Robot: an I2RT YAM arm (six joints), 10 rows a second.
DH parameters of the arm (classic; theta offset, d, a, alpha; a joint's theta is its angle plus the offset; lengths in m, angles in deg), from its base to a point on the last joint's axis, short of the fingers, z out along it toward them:
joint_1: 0 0.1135 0.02 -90
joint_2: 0 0 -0.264 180
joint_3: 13.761 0 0.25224 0
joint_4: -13.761 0 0.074 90
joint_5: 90 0 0 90
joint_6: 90 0.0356 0 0
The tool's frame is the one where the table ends.
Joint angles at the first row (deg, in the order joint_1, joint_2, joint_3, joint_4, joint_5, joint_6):
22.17, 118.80, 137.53, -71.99, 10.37, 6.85
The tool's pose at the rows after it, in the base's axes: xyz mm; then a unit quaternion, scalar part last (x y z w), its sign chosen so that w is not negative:
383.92 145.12 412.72 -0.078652 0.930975 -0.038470 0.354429
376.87 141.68 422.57 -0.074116 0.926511 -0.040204 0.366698
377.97 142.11 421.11 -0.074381 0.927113 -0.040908 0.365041
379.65 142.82 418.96 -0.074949 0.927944 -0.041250 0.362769
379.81 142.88 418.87 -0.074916 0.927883 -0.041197 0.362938
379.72 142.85 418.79 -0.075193 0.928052 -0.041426 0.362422
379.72 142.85 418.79 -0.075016 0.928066 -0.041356 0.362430
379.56 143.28 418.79 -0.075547 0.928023 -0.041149 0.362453
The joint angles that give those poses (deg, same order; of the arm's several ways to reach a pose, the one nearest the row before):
22.02, 116.01, 137.54, -72.18, 15.33, 6.85
22.00, 114.54, 137.51, -72.18, 15.99, 6.87
22.00, 114.76, 137.51, -72.18, 16.01, 6.87
22.00, 115.09, 137.51, -72.14, 15.97, 6.87
22.00, 115.11, 137.51, -72.10, 15.97, 6.87
22.00, 115.11, 137.51, -72.16, 15.97, 6.85
22.00, 115.11, 137.51, -72.16, 15.97, 6.87
22.06, 115.11, 137.51, -72.16, 15.97, 6.87

